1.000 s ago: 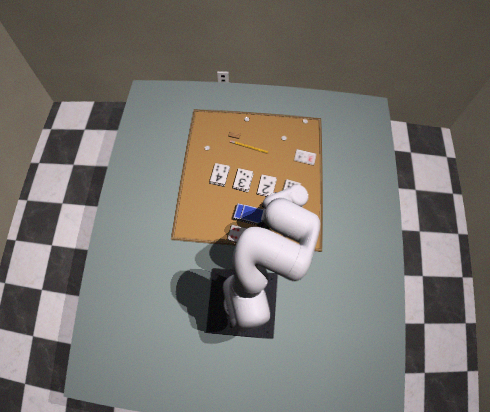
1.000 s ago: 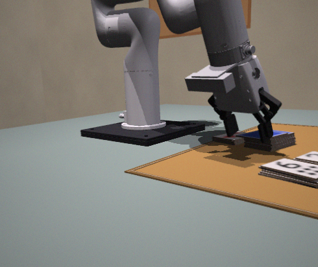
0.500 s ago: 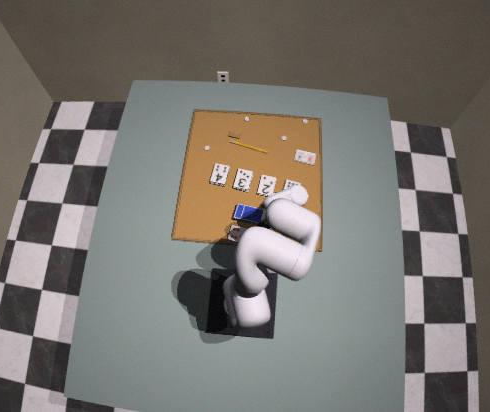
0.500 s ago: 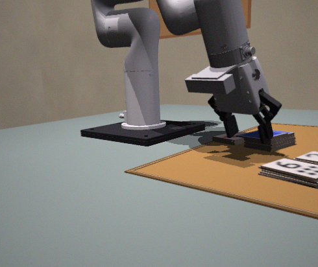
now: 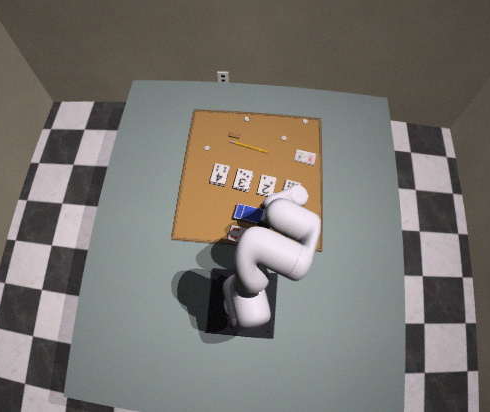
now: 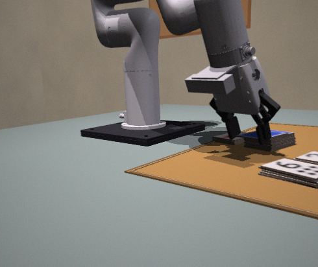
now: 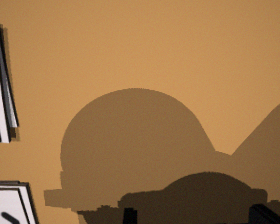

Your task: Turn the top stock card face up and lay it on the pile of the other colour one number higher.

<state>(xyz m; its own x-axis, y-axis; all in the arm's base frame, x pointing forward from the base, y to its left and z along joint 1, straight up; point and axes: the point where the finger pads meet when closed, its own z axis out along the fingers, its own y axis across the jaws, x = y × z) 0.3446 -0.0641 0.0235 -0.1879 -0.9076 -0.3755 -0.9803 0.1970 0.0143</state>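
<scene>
The red 2 card lies 4 cm to the left of my hand, 1 cm below it and 1 cm ahead of it. Round my hand: black 6 card (13 cm ahead, 11 cm to the right, 3 cm below); then brown mat (21 cm ahead, 6 cm to the left, 5 cm below); then red 4 card (9 cm to the left, 7 cm behind, 3 cm below).
</scene>
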